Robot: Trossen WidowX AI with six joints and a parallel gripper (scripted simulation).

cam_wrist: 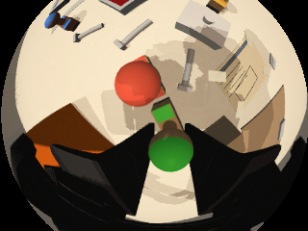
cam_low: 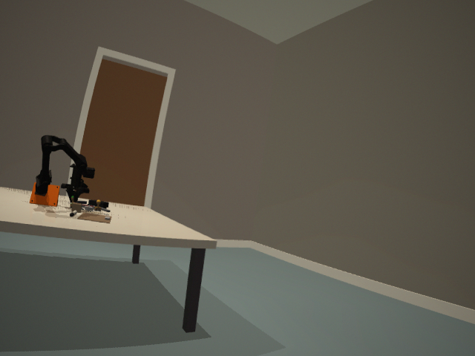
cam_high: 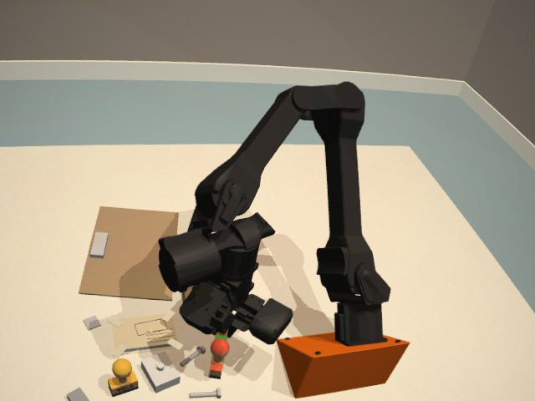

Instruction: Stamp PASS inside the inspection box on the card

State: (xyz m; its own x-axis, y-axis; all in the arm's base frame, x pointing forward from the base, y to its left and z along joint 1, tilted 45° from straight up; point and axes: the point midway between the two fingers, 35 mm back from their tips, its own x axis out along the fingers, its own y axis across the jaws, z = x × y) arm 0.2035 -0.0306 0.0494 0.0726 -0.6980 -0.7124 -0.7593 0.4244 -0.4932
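My gripper tip is 10 mm short of the stamp with red knob, 40 mm to the right of it and 10 mm above it. Also, from my gripper tip: cardboard box (30 mm ahead, 80 mm to the right, 10 mm below); then green-knobbed stamp (10 mm below); then card (120 mm ahead, 20 mm to the right, 40 mm below).
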